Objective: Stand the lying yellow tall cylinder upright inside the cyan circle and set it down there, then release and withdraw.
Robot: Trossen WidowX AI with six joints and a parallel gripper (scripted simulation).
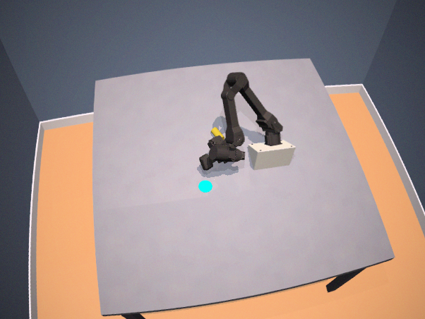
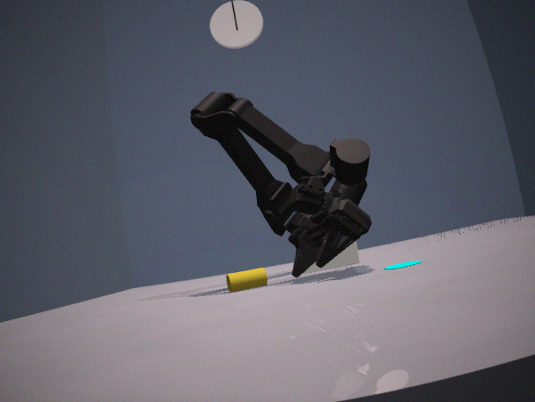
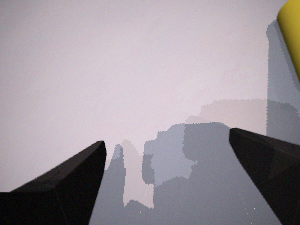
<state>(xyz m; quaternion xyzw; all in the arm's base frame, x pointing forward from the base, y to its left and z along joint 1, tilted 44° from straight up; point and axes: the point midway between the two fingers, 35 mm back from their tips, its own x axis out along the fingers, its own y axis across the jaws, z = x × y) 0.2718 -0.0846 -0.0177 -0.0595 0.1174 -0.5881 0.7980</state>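
Right now the yellow tall cylinder is 10 cm to the right of my gripper tip and 8 cm behind it. Round my gripper tip: cyan circle 14 cm to the left, 6 cm ahead, 2 cm below.
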